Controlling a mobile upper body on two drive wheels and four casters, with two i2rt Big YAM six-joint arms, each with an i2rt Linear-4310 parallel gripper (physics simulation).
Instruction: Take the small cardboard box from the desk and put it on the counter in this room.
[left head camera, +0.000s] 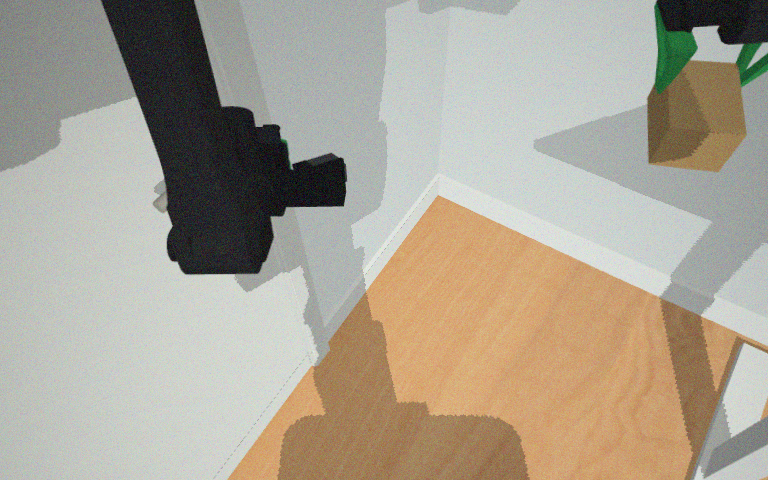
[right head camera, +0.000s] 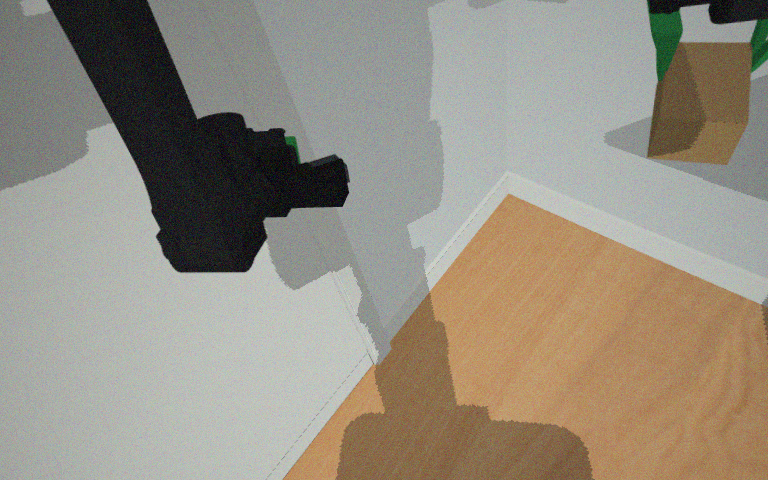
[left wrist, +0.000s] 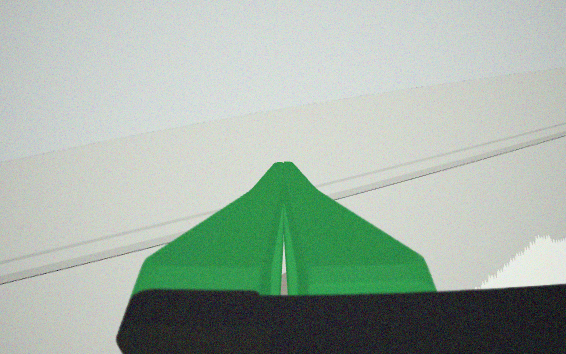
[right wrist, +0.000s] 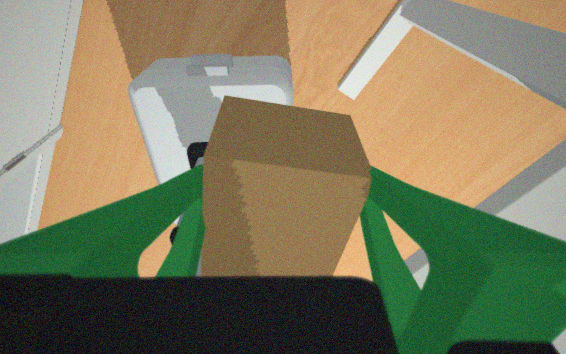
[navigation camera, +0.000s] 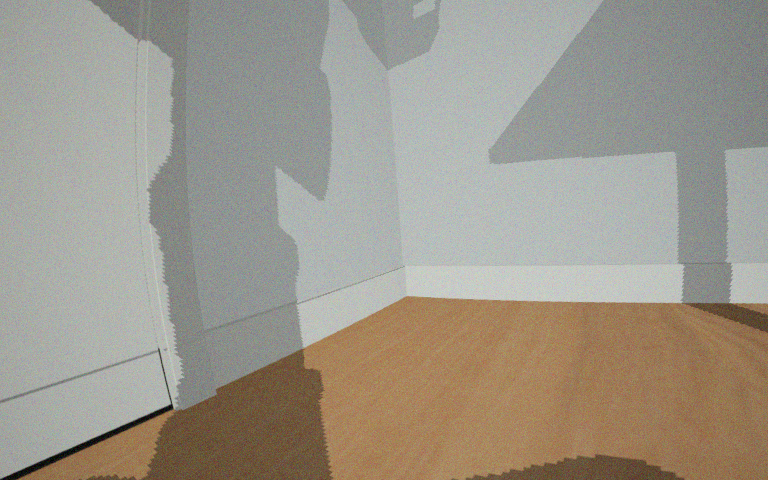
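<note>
The small brown cardboard box is held between the green fingers of my right gripper, above floor level. It shows at the upper right in both head views and in the middle of the right wrist view. My left gripper is shut and empty, its green fingertips touching. It faces a pale, door-like panel. In the head views the left arm's black parts mostly hide its fingers. The desk and the counter cannot be made out in these views.
A light handle pokes out behind the left arm. White walls meet in a corner above the wooden floor. The robot's pale base shows below the box. A white and grey frame stands at the right.
</note>
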